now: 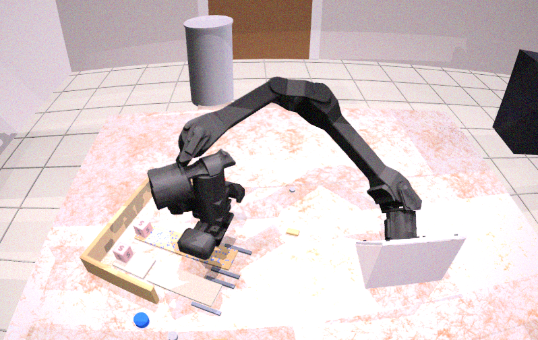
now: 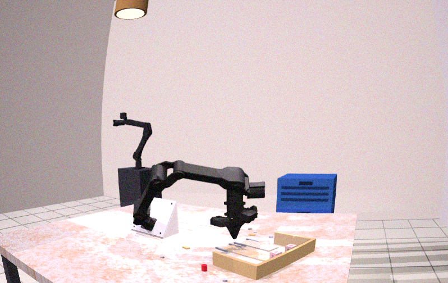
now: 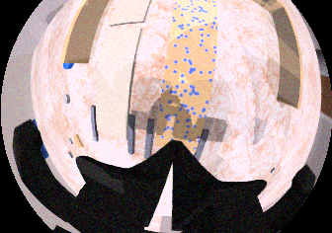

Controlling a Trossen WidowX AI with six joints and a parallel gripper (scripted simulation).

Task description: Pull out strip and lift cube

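Right now my gripper tip is 70 mm to the right of the beige strip, 70 mm short of it and 40 mm above it. From my gripper tip the other things lie so: blue disc 170 mm to the left, 140 mm ahead, 40 mm below; then red cylinder 240 mm to the right, 30 mm below, 20 mm ahead; then tan chip 160 mm behind, 80 mm to the right, 40 mm below.
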